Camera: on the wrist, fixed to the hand. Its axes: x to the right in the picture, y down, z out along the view.
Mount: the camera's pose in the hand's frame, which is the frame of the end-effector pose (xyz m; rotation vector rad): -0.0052 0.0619 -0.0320 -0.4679 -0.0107 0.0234
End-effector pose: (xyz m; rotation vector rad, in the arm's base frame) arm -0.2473 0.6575 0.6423 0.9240 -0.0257 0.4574
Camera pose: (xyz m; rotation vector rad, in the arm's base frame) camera -0.2817 0.7122 0.6689 0.4666 -0.1474 0.4432
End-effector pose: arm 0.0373 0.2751 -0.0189 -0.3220 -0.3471 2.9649
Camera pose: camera 0.0426 0.2214 -0.0633 -0.3583 -1.0467 2.8745
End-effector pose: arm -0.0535 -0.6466 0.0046 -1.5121 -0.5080 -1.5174
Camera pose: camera -0.0224 -0.7021 -0.0243 -1.8704 -0.1402 -1.6868
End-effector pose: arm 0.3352 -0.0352 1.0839 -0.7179 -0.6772 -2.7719
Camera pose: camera 0.3450 -0.1043 1.0800 -0.8125 -0.0096 -2.9308
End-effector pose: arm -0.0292 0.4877 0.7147 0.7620 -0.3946 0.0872
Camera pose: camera -0.0374 0.5548 0.7323 0.2964 -0.4143 0.0108
